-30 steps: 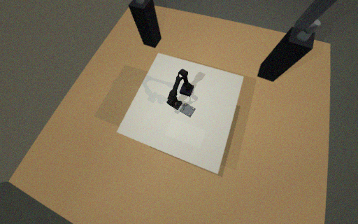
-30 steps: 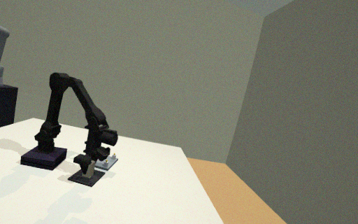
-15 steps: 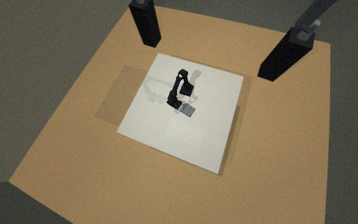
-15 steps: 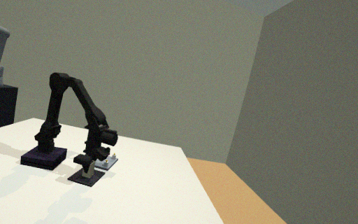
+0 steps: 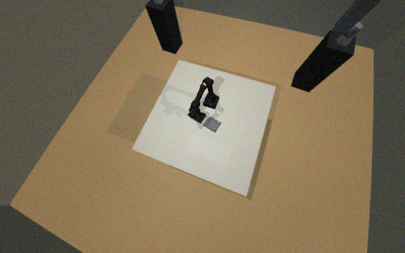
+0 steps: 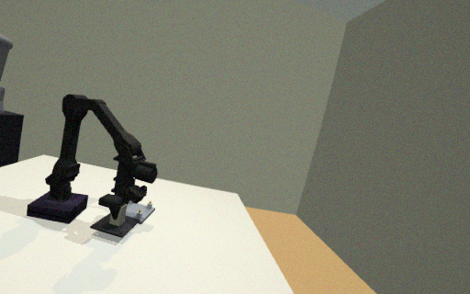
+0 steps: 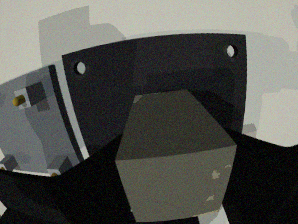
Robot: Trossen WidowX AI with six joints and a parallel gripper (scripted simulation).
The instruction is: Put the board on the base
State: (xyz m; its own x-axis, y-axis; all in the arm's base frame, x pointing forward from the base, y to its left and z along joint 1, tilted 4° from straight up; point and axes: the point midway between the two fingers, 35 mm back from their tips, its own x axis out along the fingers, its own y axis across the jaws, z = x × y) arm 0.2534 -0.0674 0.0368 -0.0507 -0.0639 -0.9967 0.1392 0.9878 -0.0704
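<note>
My gripper tip is 1 cm short of the grey base, 18 cm to the right of it and 5 cm above it. The rest, counted from my gripper tip: flat black board: 1 cm below.
</note>
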